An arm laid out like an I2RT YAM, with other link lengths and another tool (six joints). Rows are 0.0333 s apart.
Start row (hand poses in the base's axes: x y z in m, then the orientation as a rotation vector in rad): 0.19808, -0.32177, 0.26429, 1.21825, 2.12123, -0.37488
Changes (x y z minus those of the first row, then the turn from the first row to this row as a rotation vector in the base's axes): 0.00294, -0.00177, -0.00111, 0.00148, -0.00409, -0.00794; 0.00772, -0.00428, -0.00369, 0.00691, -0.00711, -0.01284; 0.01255, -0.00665, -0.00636, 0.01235, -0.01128, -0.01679; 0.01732, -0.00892, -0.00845, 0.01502, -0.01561, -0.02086; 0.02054, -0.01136, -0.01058, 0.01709, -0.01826, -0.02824; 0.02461, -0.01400, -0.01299, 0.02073, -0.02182, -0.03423; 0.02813, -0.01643, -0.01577, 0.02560, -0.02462, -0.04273; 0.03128, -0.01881, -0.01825, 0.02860, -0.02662, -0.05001; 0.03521, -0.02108, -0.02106, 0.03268, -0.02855, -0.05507; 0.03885, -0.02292, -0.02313, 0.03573, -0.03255, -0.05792; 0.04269, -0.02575, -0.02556, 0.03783, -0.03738, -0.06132; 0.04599, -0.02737, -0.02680, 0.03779, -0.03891, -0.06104; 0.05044, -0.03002, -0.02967, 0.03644, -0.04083, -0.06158; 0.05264, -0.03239, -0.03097, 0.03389, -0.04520, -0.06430; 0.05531, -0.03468, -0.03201, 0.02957, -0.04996, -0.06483; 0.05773, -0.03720, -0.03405, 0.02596, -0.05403, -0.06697; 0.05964, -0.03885, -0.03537, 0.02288, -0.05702, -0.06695; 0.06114, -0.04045, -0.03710, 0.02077, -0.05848, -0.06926; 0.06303, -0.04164, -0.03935, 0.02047, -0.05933, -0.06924; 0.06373, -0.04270, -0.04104, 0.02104, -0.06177, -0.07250; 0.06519, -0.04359, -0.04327, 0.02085, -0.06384, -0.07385; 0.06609, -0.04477, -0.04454, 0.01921, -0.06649, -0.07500
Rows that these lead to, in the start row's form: 0.20102, -0.32354, 0.26318, 1.22762, 2.11413, -0.37408; 0.20580, -0.32605, 0.26060, 1.23592, 2.11123, -0.36865; 0.21063, -0.32842, 0.25793, 1.24309, 2.10785, -0.36200; 0.21540, -0.33069, 0.25584, 1.24881, 2.10308, -0.35811; 0.21862, -0.33313, 0.25371, 1.25791, 2.09766, -0.35743; 0.22269, -0.33577, 0.25130, 1.26629, 2.09285, -0.35392; 0.22621, -0.33820, 0.24852, 1.27816, 2.08779, -0.35076; 0.22936, -0.34058, 0.24604, 1.28767, 2.08327, -0.34951; 0.23329, -0.34285, 0.24323, 1.29537, 2.08046, -0.34624; 0.23693, -0.34469, 0.24116, 1.29990, 2.07670, -0.34164; 0.24077, -0.34752, 0.23873, 1.30441, 2.07151, -0.33769; 0.24407, -0.34914, 0.23749, 1.30396, 2.07035, -0.33657; 0.24852, -0.35179, 0.23462, 1.30363, 2.06786, -0.33689; 0.25072, -0.35416, 0.23332, 1.30478, 2.06156, -0.33772; 0.25339, -0.35645, 0.23228, 1.30252, 2.05545, -0.33913; 0.25581, -0.35897, 0.23024, 1.30246, 2.04931, -0.34099; 0.25772, -0.36062, 0.22892, 1.30044, 2.04552, -0.34209; 0.25922, -0.36222, 0.22719, 1.30162, 2.04211, -0.34424; 0.26111, -0.36341, 0.22494, 1.30136, 2.04128, -0.34396; 0.26181, -0.36447, 0.22325, 1.30500, 2.03759, -0.34314; 0.26327, -0.36536, 0.22102, 1.30617, 2.03498, -0.34252; 0.26417, -0.36654, 0.21975, 1.30625, 2.03141, -0.34289
